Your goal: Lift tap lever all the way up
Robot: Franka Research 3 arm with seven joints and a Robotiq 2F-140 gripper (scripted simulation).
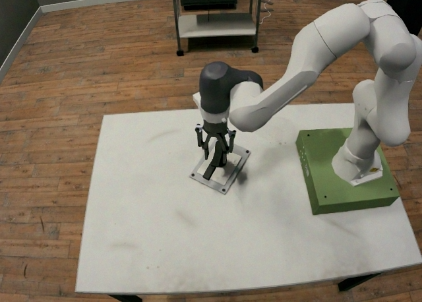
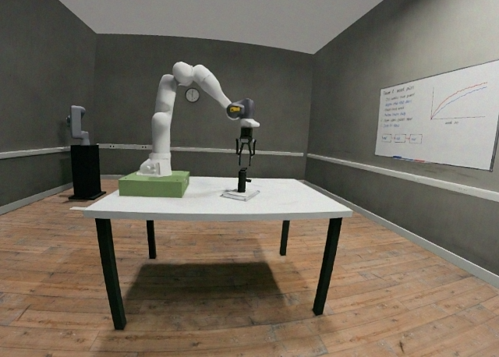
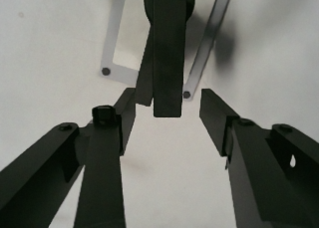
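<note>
The dark lever is 1 cm behind my hand, 3 cm to the right of it and 5 cm below it. From my hand the other things lie so: tap 1 cm behind, 6 cm to the right, 9 cm below.
</note>
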